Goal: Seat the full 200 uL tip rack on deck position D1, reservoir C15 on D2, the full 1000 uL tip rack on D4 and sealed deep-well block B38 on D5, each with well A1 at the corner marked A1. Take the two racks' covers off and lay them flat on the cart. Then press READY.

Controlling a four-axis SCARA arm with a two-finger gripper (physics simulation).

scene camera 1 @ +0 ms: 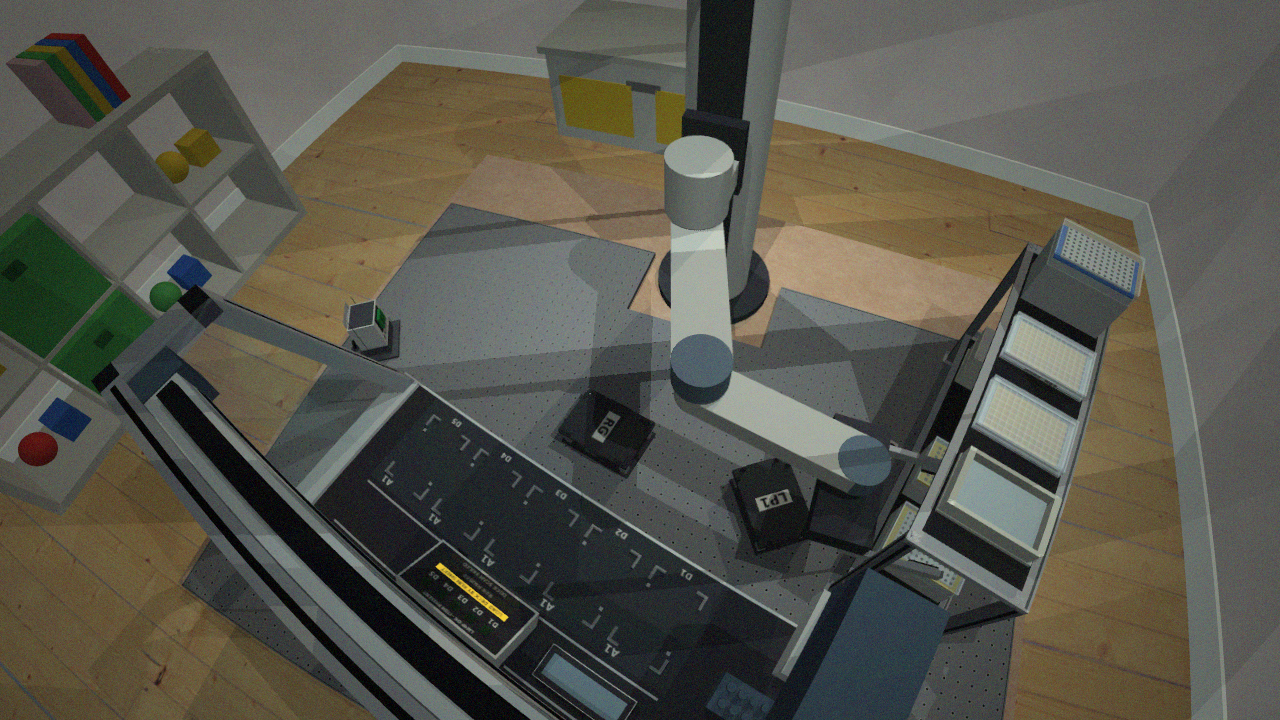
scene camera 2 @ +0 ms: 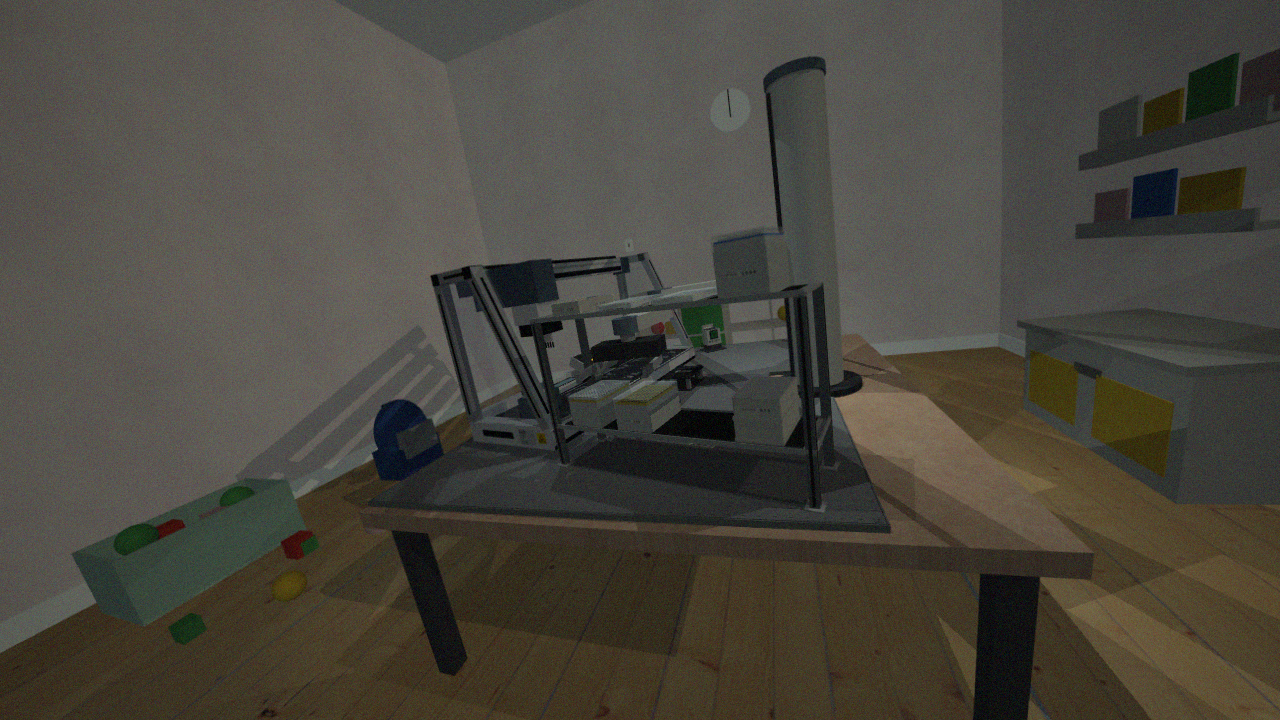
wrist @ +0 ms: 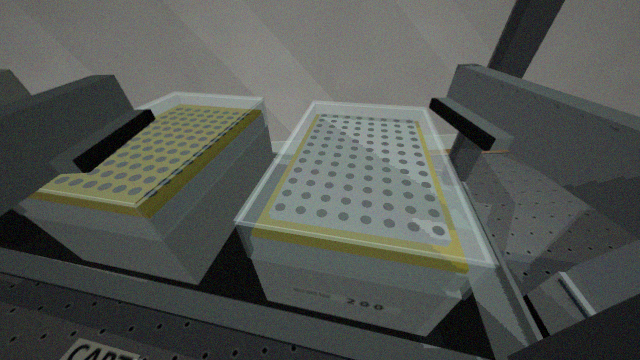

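My gripper [wrist: 295, 92] is open and empty. In the wrist view its fingers stand either side of a clear-covered tip rack [wrist: 357, 175] marked 200, with a pale top and yellow border. Another covered yellow rack [wrist: 200, 145] stands left of it, partly behind the left finger. Both are on the lower shelf of the cart [wrist: 150, 292] [scene camera 2: 810, 411]. A blue-edged tip rack [scene camera 1: 1096, 255] [scene camera 2: 750, 264], two pale covered plates [scene camera 1: 1049, 355] [scene camera 1: 1024, 425] and a pale open reservoir [scene camera 1: 1000, 503] stand on the upper shelf. The deck [scene camera 1: 537, 519] shows empty corner marks at D1, D2, D4 and D5.
A grey box [scene camera 2: 767, 410] is on the lower shelf. Black pads marked RG [scene camera 1: 606, 429] and LP1 [scene camera 1: 769, 503] lie between arm and deck. A cart post [wrist: 522, 37] rises behind the right finger. A large blue-grey block [scene camera 1: 872, 649] stands beside the cart.
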